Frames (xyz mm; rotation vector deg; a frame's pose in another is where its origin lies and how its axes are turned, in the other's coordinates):
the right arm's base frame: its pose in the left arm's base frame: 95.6 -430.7 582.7 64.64 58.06 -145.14
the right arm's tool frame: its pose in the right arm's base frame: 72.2 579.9 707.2 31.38 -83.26 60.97
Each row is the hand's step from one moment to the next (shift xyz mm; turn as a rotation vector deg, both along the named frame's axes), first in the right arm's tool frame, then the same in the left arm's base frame.
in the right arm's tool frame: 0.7 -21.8 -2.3 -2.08 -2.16 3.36
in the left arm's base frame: -20.7 3.5 -6.3 -1.59 3.96 1.45
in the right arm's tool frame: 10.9 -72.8 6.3 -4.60 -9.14 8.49
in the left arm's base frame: -72.7 11.9 -5.0 -7.72 10.35 3.19
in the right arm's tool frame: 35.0 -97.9 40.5 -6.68 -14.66 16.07
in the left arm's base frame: -106.2 15.6 30.3 -12.75 17.27 7.54
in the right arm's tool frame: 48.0 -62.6 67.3 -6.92 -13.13 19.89
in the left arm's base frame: -78.6 10.0 66.9 -11.46 19.05 11.03
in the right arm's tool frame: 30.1 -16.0 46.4 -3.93 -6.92 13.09
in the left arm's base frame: -27.5 2.7 50.5 -6.11 11.60 7.92
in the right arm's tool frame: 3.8 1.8 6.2 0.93 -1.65 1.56
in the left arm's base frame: 0.1 -0.4 7.5 -1.95 0.43 1.42
